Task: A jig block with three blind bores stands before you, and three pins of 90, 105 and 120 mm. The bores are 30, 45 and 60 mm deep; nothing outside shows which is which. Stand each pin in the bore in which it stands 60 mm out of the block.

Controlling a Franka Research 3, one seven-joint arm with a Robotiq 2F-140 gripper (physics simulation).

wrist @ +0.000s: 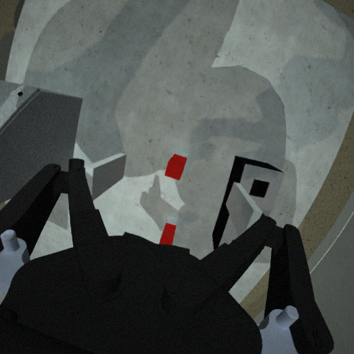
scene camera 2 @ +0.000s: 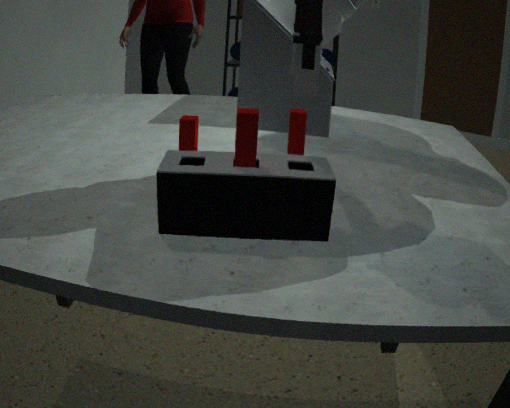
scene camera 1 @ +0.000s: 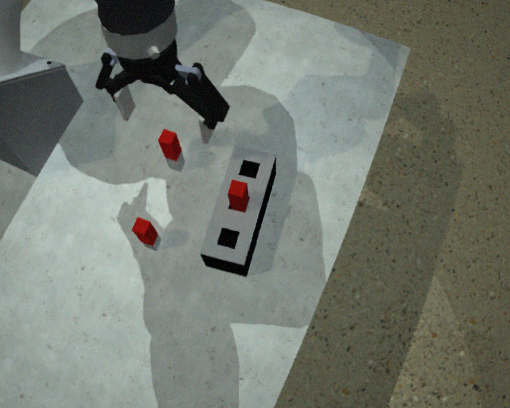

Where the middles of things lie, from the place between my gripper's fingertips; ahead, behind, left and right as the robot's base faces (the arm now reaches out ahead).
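My hand, measured from the jig block (scene camera 2: 199,193), is 50 mm to the left of it, 140 mm short of it and 110 mm above it.
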